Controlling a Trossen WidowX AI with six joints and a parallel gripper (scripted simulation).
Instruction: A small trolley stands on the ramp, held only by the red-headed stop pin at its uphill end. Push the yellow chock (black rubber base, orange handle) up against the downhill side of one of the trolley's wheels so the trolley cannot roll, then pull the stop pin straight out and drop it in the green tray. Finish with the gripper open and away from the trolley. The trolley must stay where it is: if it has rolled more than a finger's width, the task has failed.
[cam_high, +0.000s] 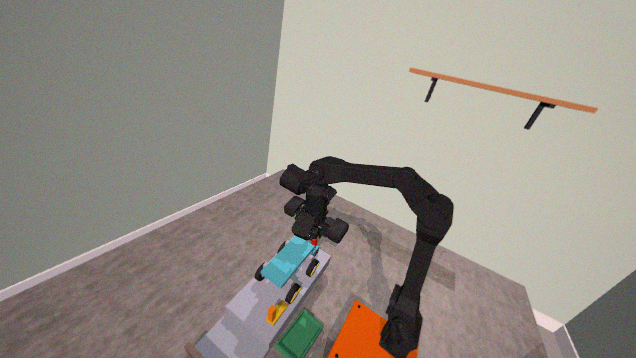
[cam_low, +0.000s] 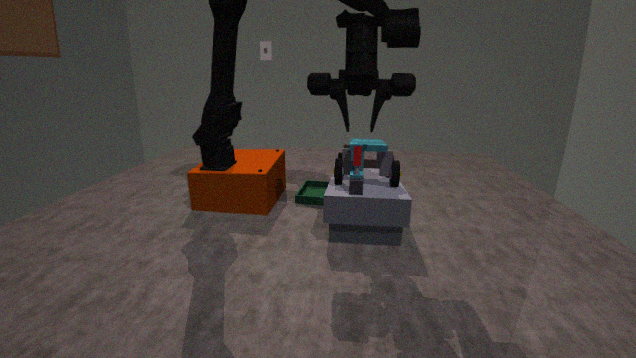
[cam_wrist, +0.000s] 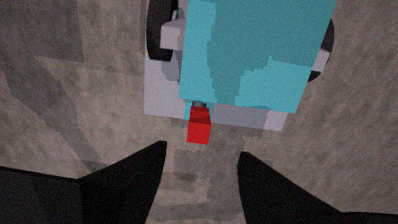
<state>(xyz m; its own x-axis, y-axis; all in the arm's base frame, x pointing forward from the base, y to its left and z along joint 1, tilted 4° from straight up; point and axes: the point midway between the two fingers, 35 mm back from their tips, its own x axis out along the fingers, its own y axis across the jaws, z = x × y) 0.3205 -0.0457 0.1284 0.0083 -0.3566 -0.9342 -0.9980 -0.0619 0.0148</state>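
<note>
Right now the red-headed stop pin is 60 mm below my gripper tip and 20 mm to the right of it. The rest, counted from my gripper tip: grey ramp: 140 mm below, 100 mm to the left, 10 mm ahead; then trolley: 90 mm to the left, 80 mm below, 10 mm ahead; then yellow chock: 190 mm to the left, 110 mm below, 40 mm behind.
</note>
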